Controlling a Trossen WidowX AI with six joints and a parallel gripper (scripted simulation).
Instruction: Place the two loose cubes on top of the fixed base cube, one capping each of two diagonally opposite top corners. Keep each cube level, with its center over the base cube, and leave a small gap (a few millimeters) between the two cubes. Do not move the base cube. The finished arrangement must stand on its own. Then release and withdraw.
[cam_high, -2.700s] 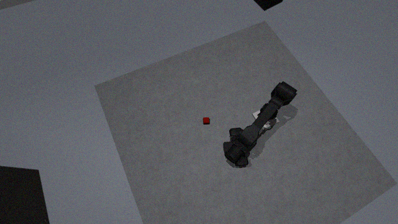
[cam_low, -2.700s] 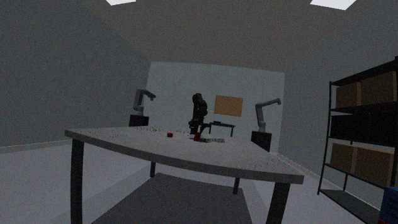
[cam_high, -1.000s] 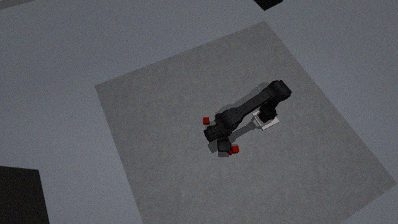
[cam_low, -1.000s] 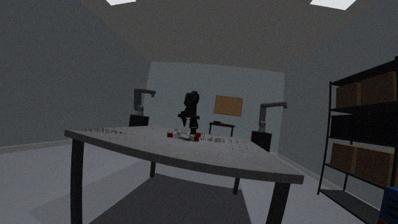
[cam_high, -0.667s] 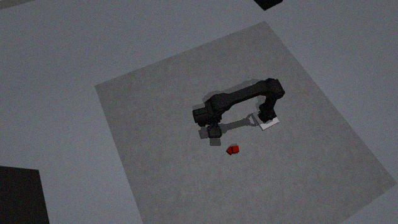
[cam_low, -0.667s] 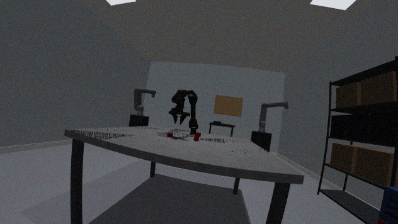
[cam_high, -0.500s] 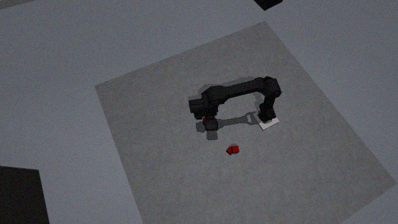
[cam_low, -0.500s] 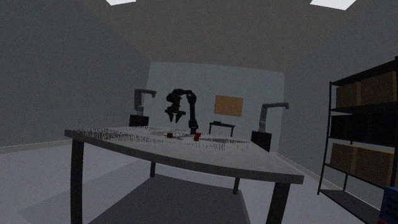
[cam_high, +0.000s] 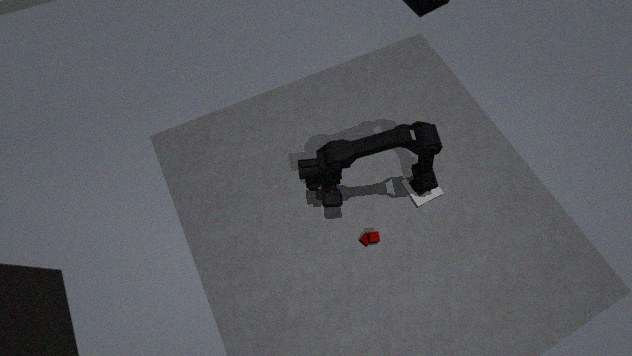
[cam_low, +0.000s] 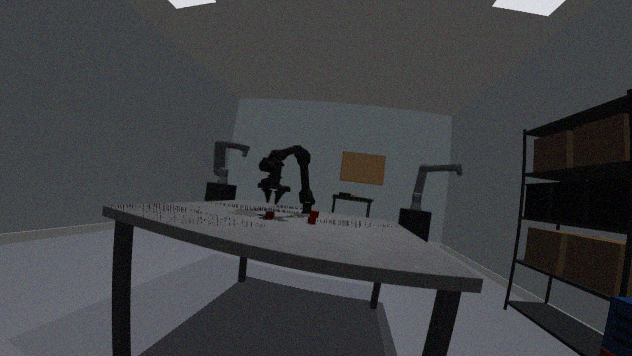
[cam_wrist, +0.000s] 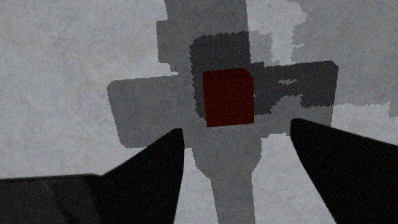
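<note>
The red cube lies 3 cm behind my gripper tip, 23 cm to the left of it and 3 cm below it.
</note>
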